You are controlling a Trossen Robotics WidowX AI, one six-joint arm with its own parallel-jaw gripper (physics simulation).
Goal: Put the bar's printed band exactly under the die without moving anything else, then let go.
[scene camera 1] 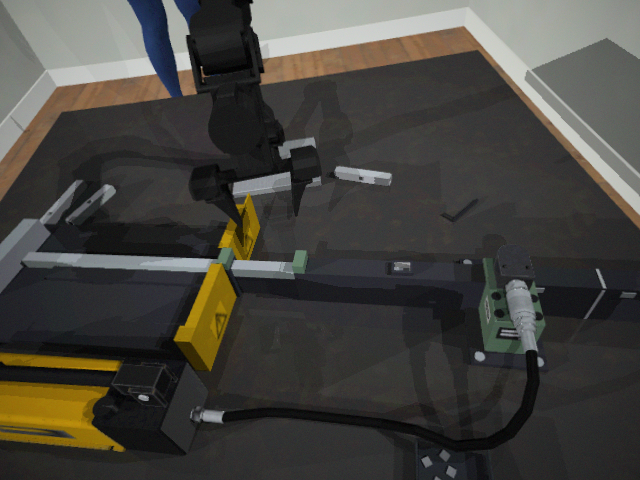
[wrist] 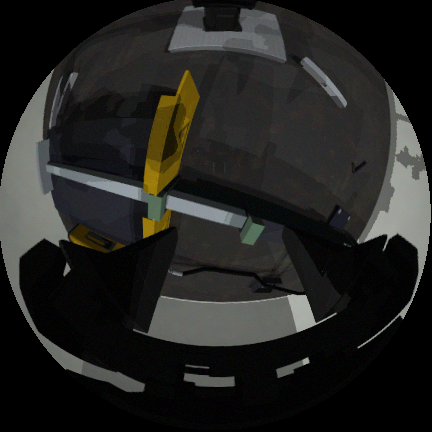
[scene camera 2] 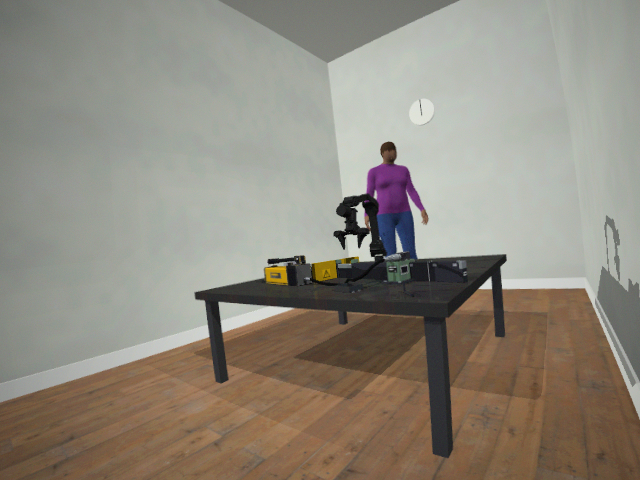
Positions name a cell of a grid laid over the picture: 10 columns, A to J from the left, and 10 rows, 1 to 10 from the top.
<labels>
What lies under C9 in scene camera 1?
A yellow-black box.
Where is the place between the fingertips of my gripper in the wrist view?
At F6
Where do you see a yellow-black box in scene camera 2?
E6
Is my gripper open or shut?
Open.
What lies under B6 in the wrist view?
A yellow-black box.
</labels>
